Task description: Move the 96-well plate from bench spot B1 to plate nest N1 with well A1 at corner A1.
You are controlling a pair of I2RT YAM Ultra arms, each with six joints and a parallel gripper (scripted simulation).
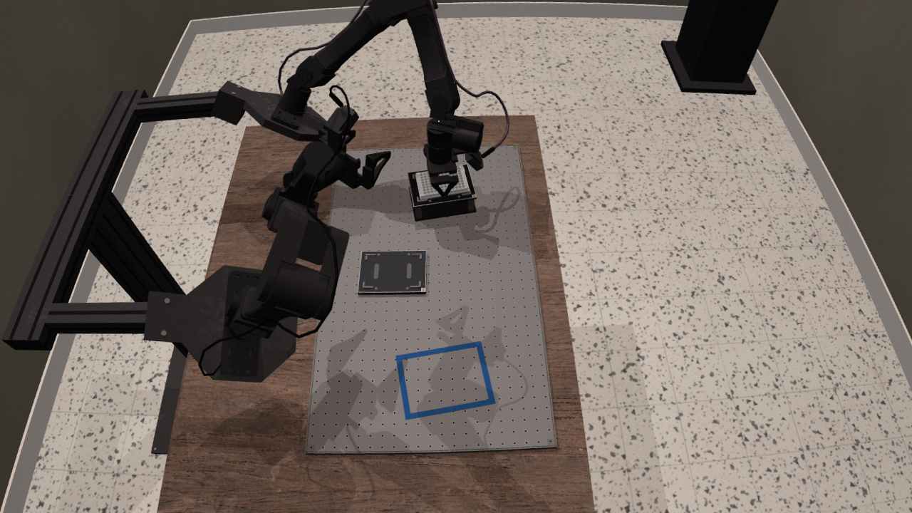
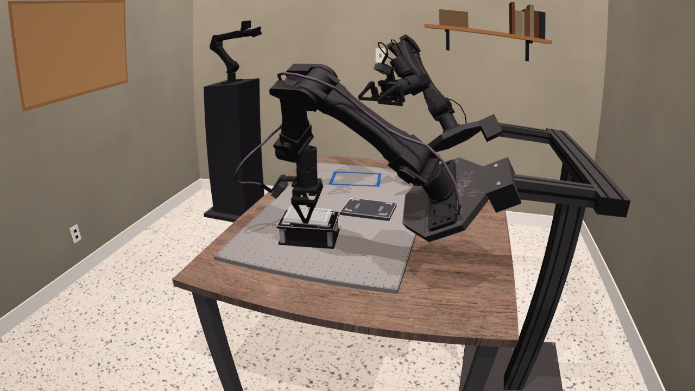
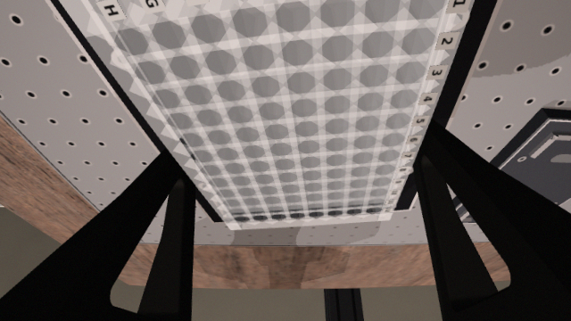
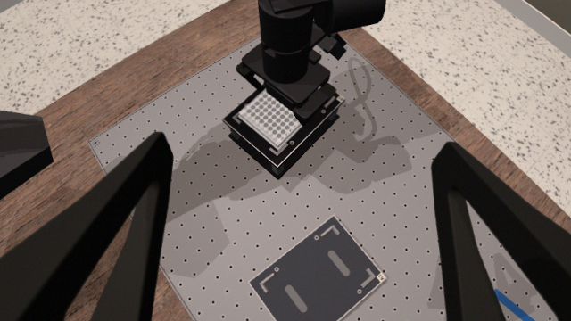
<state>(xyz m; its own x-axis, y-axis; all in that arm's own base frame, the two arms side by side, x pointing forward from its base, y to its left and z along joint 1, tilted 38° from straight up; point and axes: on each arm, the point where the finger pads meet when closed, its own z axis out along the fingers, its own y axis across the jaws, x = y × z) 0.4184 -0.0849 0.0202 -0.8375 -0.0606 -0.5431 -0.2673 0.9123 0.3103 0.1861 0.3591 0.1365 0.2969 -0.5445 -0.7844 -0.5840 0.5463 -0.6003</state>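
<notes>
The raised black nest lies 20 mm below my left hand. The rest, counted from my left hand: clear 96-well plate right at my left hand.
</notes>
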